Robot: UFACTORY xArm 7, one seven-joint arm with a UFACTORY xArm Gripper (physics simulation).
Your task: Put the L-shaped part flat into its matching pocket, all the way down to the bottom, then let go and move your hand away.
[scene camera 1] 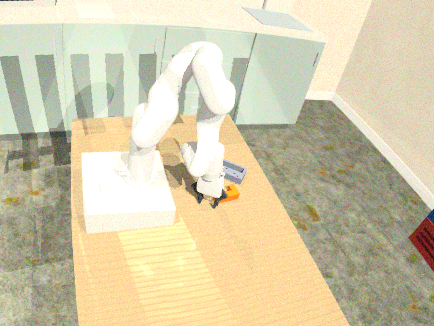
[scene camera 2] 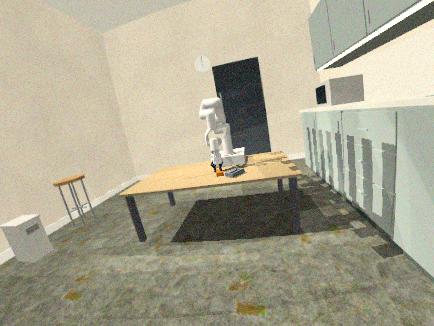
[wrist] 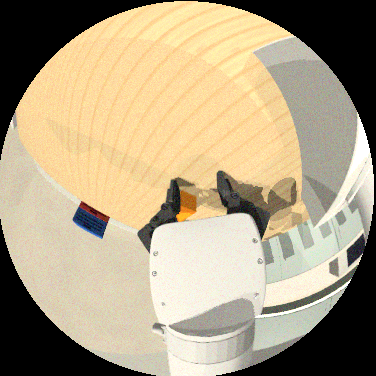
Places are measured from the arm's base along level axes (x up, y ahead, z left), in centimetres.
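Pixels of known places: gripper, between the fingertips: (scene camera 1: 207,203) (wrist: 196,181); arm's base, origin of its link: (scene camera 1: 138,176) (scene camera 2: 229,153).
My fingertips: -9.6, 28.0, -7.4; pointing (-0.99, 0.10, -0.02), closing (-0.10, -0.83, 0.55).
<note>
Ahead of a thing's pixels: the offset from my fingertips to its top centre, as dx, dy, dz. Level surfaces: height alone.
The orange L-shaped part {+2.7, +8.1, +4.0} (scene camera 1: 232,192) (scene camera 2: 220,173) (wrist: 188,201) lies on the table beside the blue-grey pocket tray {+3.4, +14.3, +17.7} (scene camera 1: 241,178) (scene camera 2: 235,173). My gripper (scene camera 1: 207,202) (scene camera 2: 216,169) (wrist: 196,181) is low over the table, its fingers well apart. In the wrist view an end of the part shows between the fingers, close against the left finger, with a wide gap to the right finger. The rest of the part is hidden behind the gripper body there. The tray does not show in the wrist view, and its pocket shapes are partly hidden by the arm in scene camera 1.
The arm's white base block (scene camera 1: 127,217) (scene camera 2: 234,158) stands on the wooden table {dx -0.3} (scene camera 1: 260,280) (scene camera 2: 165,181). The tray is near the table's edge, on the far side of the part from the open tabletop in scene camera 1. Green cabinets (scene camera 1: 280,80) stand beyond the table.
</note>
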